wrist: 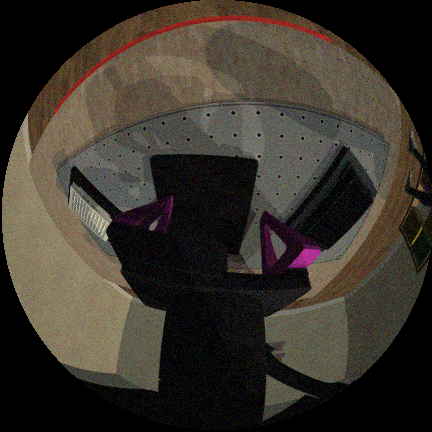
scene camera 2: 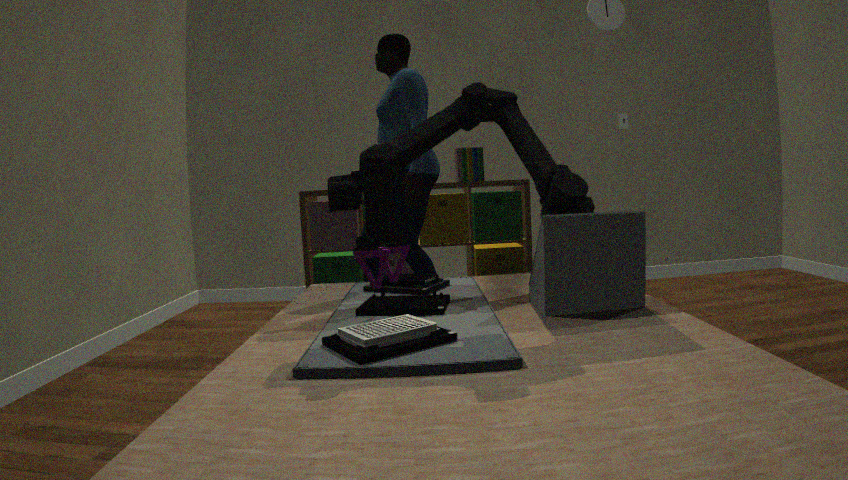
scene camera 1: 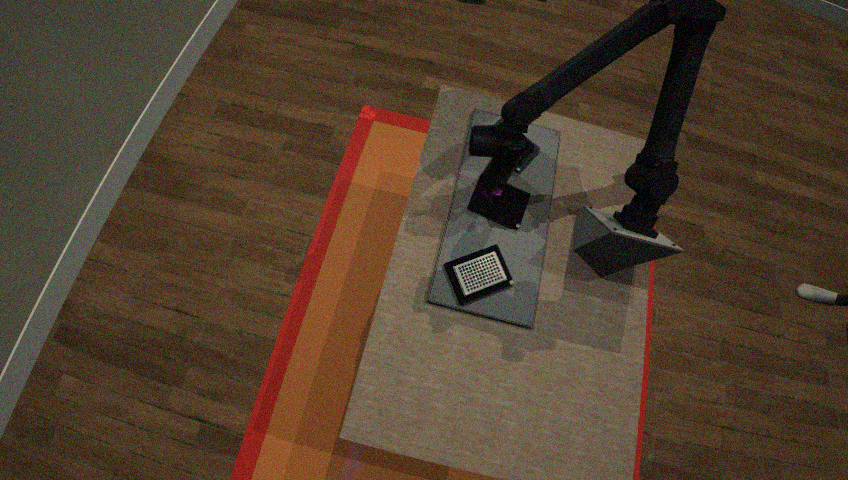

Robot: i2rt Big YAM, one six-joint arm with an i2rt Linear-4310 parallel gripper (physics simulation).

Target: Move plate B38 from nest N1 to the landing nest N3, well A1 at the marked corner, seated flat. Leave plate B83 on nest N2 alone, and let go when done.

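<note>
A white plate (scene camera 1: 480, 273) (scene camera 2: 389, 328) (wrist: 89, 210) lies in a black nest (scene camera 1: 455, 282) (scene camera 2: 380, 352) at the board's near end. A plain black item (scene camera 1: 502, 208) (wrist: 205, 190), with no wells visible, is at the middle nest position; too dark to tell nest from plate. A dark ribbed item (wrist: 332, 205) is at the far position, partly hidden by the arm in scene camera 1. No labels or corner marks are readable. My gripper (scene camera 1: 492, 191) (scene camera 2: 385, 285) (wrist: 218, 207) is open and empty, its magenta fingers pointing down over the middle item; their exact height is unclear.
The grey pegboard (scene camera 1: 526, 285) (scene camera 2: 487, 350) (wrist: 245, 120) lies on the wooden table (scene camera 1: 476, 380) (scene camera 2: 452, 434). The grey arm pedestal (scene camera 1: 618, 249) (scene camera 2: 595, 261) stands beside the board. A person (scene camera 2: 404, 107) in blue stands behind the arm, near a shelf unit (scene camera 2: 526, 226).
</note>
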